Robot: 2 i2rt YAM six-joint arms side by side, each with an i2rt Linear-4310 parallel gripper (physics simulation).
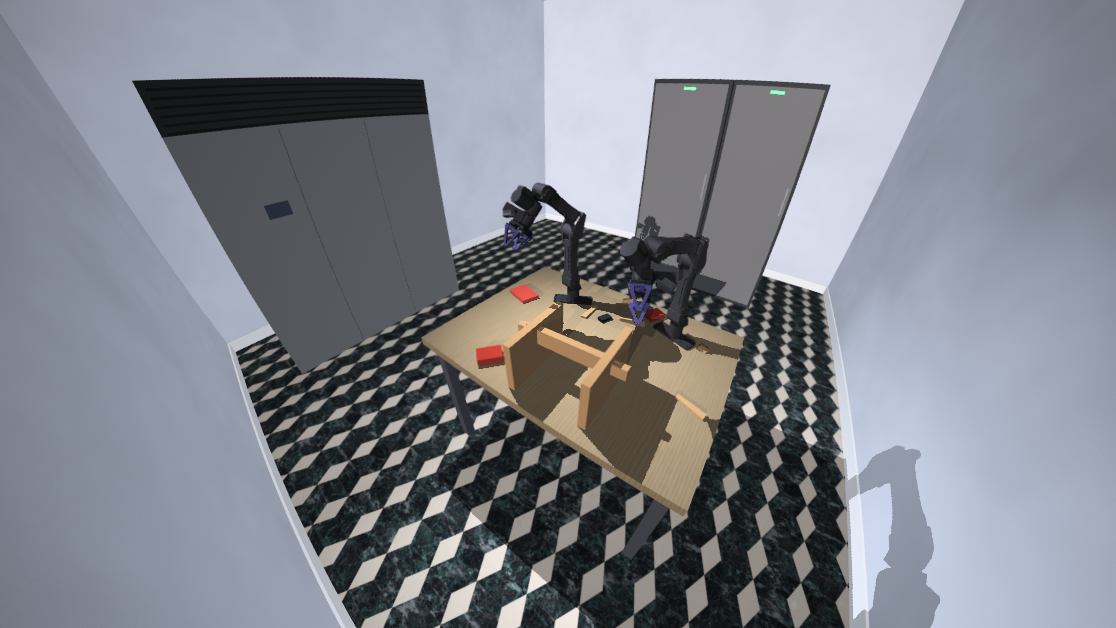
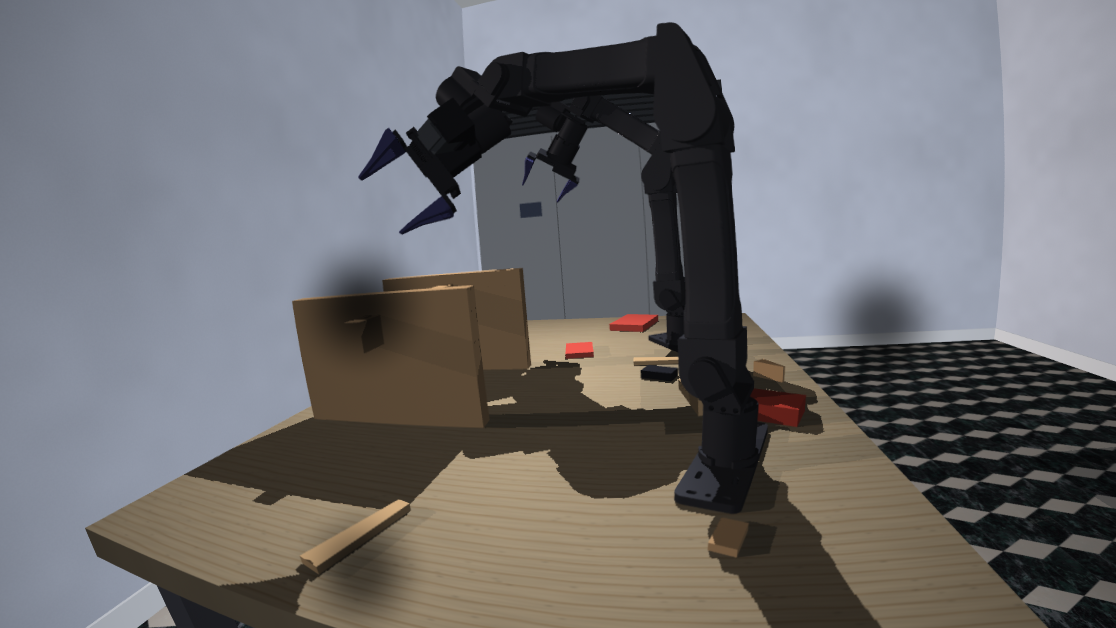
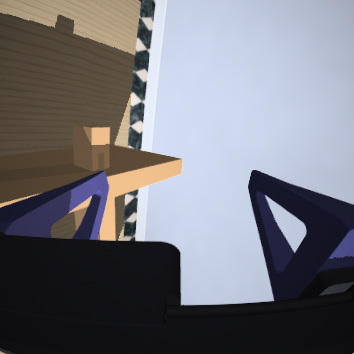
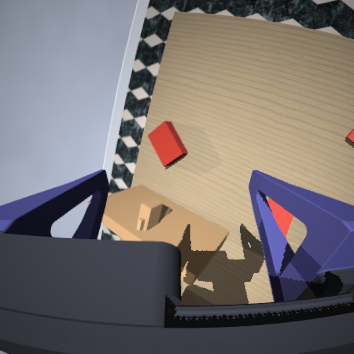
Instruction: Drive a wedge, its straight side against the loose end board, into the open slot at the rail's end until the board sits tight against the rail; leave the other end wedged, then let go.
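Places are measured from the left arm's base along level axes (x ahead, y left, z up), in centimetres.
Pixels of known places: left gripper, fingertip midpoint: [image 1: 638, 317] [image 2: 379, 205] [image 3: 177, 178]; right gripper, fingertip midpoint: [image 1: 509, 247] [image 2: 540, 193] [image 4: 178, 177]; left arm's base, origin of the base link: [image 1: 673, 335] [image 2: 727, 461]; right arm's base, origin of the base link: [image 1: 572, 300].
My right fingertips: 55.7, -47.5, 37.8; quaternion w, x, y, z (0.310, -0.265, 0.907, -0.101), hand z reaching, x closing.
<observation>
For each thing: its top centre in the pictures, then the offset to it from my right fingertips, as dx, dy, dz. "*": a spot on its surface instead. Level surfaces: height alone.
- rail, middle of its top: [image 1: 569, 341] -0.5, +42.1, -19.2
- rail end, surface spot: [image 3: 91, 147] * -9.2, +59.3, -20.3
- loose strip, middle of its top: [image 2: 357, 528] [image 1: 690, 406] -28.0, +77.3, -36.9
- small wooden block, middle of its top: [image 2: 729, 532] -59.0, +61.5, -36.9
- table, its level: dz -37.8
- black box, middle of its top: [image 2: 659, 369] [image 1: 604, 316] -37.1, +20.3, -36.3
- thin strip, middle of its top: [image 2: 662, 358] [image 1: 589, 310] -34.7, +11.4, -36.9
Two upright boards, a left one [image 1: 521, 357] [image 4: 200, 230] and a right one [image 1: 594, 394] [image 2: 390, 374] [image 3: 145, 172], stand joined by a rail [image 1: 573, 348]. A rail end [image 3: 91, 147] sticks out through the right board; another [image 4: 145, 215] sticks out through the left board. The slots, any wedge in them and any gap at the boards are too small to tell. A loose strip [image 1: 692, 406] [image 2: 355, 537] and a small wooden block [image 2: 728, 537] lie on the table. My left gripper [image 1: 639, 320] [image 2: 380, 205] is open above the right board. My right gripper [image 1: 515, 243] [image 2: 540, 192] is open, high beyond the left board.
Red blocks lie on the table [image 1: 460, 335]: one [image 1: 490, 355] [image 4: 167, 143] by the left board, one [image 1: 524, 293] at the back left, one [image 1: 655, 314] [image 2: 780, 407] by the left arm's base. A black box [image 1: 604, 317] [image 2: 659, 373] and a thin strip [image 1: 587, 313] lie behind the rail.
</observation>
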